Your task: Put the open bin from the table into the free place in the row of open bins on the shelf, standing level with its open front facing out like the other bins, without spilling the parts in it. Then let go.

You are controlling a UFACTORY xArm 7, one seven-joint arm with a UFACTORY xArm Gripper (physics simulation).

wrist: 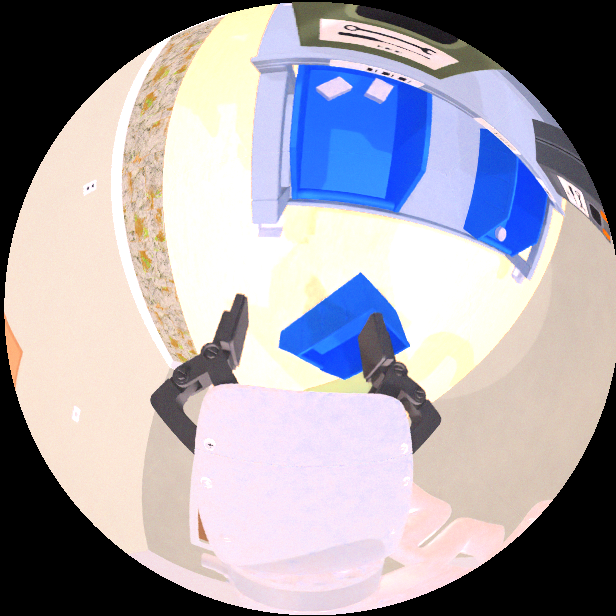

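Observation:
A small blue open bin (344,327) sits on the pale table, turned at an angle, just below my fingers. My gripper (307,333) is open above it: the right finger overlaps the bin's right side, the left finger hangs well clear to the left. The grey shelf (402,149) lies beyond, holding a large blue bin (356,137) with two pale parts in it at the left and another blue bin (508,198) with a round part at the right. Between them is a bare grey stretch of shelf (451,172). I cannot see parts in the table bin.
A speckled strip (146,189) edges the table on the left, with beige floor beyond. A dark box (566,163) stands at the shelf's right end. A tool board (385,37) sits behind the shelf.

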